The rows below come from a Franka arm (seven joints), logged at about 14 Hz.
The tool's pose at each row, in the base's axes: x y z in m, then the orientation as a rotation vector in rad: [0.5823 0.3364 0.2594 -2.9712 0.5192 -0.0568]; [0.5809 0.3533 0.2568 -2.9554 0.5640 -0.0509]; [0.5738 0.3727 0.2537 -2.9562 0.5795 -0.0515]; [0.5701 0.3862 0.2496 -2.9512 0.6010 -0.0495]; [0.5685 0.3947 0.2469 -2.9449 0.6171 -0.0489]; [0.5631 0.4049 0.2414 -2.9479 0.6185 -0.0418]
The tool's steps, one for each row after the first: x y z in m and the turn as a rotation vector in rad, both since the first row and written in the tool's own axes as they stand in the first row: [-0.0071 -0.0150 0.0045 0.0066 -0.0030 0.0314]; [-0.0204 -0.0303 0.0094 0.0029 -0.0014 0.0413]; [-0.0286 -0.0411 0.0148 0.0033 -0.0019 0.0559]; [-0.0330 -0.0482 0.0184 0.0060 -0.0020 0.0673]; [-0.0416 -0.0552 0.0247 0.0022 -0.0061 0.0680]
